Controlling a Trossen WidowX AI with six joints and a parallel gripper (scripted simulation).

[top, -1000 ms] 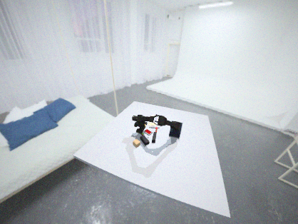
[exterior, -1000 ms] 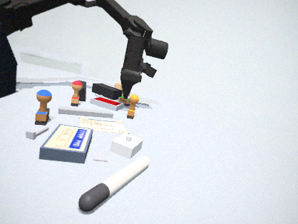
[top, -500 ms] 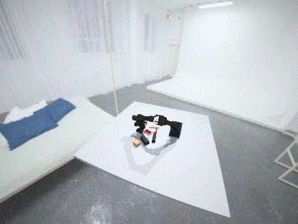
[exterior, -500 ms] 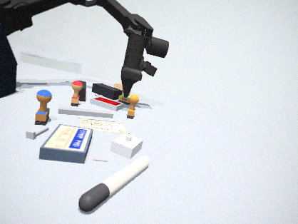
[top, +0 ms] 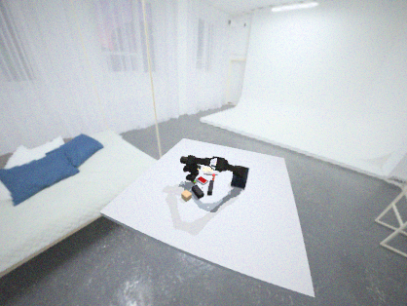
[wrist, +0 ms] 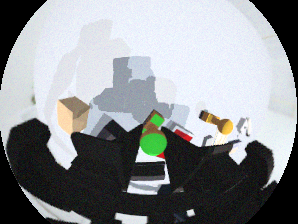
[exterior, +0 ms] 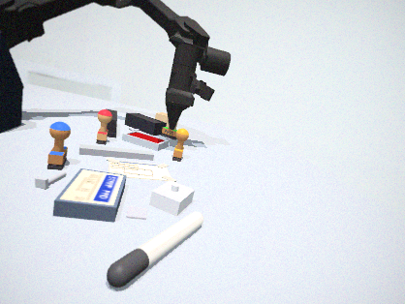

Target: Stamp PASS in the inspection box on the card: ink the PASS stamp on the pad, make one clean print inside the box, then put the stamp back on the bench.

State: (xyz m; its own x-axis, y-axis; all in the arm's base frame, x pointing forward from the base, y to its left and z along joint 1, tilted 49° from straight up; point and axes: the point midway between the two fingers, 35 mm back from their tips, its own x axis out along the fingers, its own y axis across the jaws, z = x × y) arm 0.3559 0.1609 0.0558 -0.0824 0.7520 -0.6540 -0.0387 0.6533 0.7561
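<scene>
My gripper tip is 60 mm to the left of the red ink pad, 50 mm past it and 30 mm above it. The rest, counted from my gripper tip: green-topped stamp: right at my gripper tip; then orange-topped stamp: 120 mm to the right, 20 mm below, 20 mm ahead; then black box: 90 mm to the left, 70 mm behind, 20 mm below.
</scene>
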